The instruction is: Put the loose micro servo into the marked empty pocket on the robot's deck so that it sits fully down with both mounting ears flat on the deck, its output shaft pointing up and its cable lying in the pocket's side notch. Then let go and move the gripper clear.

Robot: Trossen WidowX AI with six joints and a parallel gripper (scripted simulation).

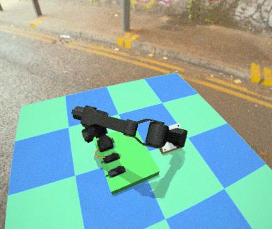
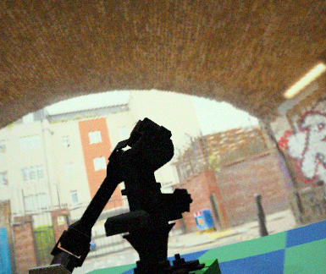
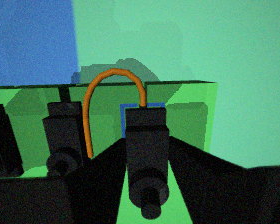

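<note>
Now: gripper tip 130 mm past the green deck, 70 mm to the right of it and 60 mm above it.
</note>
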